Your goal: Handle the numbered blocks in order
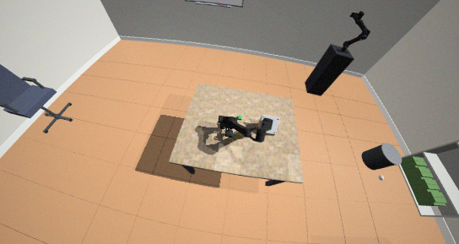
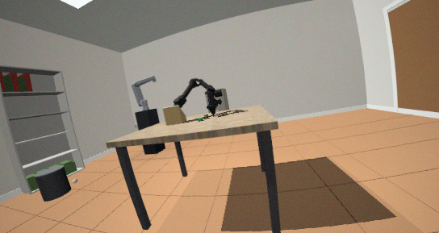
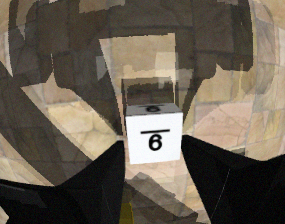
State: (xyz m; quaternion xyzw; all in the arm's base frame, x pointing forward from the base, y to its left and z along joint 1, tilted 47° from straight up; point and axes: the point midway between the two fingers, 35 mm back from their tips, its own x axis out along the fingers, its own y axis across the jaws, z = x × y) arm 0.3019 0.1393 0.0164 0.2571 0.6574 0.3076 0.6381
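The white block is 1 cm ahead of my gripper tip. The rest, counted from my gripper tip: green block: 7 cm behind, 16 cm to the right; then black block: 5 cm behind, 8 cm to the right; then yellow block: 9 cm behind, 3 cm to the left.
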